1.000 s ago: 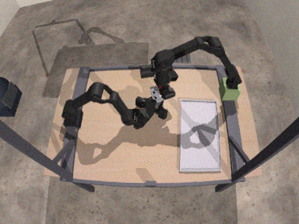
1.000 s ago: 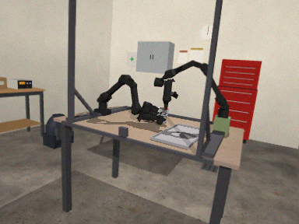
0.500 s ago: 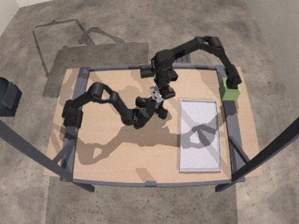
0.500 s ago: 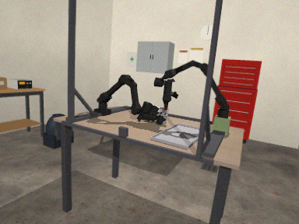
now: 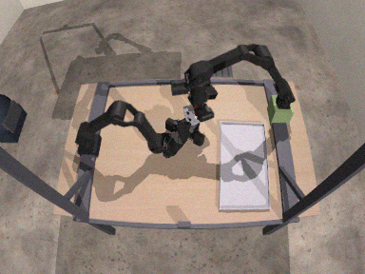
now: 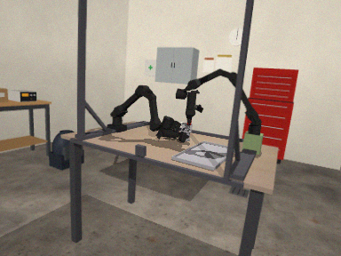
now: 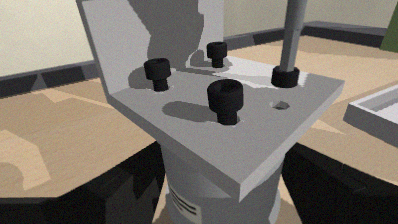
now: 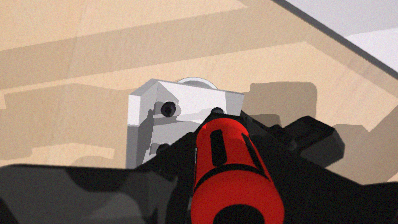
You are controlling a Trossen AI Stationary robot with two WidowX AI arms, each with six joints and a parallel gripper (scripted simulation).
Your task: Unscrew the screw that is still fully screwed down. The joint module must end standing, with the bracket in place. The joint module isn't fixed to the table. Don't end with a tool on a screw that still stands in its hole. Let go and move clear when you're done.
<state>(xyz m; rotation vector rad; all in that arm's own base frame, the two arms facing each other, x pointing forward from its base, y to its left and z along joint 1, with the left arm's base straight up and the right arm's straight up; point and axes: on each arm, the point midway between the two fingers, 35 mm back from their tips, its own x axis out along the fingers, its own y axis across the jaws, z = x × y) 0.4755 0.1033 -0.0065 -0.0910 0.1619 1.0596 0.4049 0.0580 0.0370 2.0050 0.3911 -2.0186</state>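
My right hand is 3 cm above the red screwdriver. Round my right hand: dark frame rail (28 cm ahead, 14 cm below, 1 cm to the left); joint module (12 cm below, 2 cm to the left, 1 cm ahead); l-shaped bracket (8 cm below, 2 cm to the left, 2 cm ahead).
Now: left hand 2 cm short of the joint module, 2 cm to the left of it and 1 cm above it. Round my left hand: red screwdriver 1 cm ahead, 4 cm to the right, 9 cm above; dark frame rail 28 cm ahead, 3 cm to the right, 3 cm below; l-shaped bracket 2 cm ahead, 2 cm to the right, 4 cm above.
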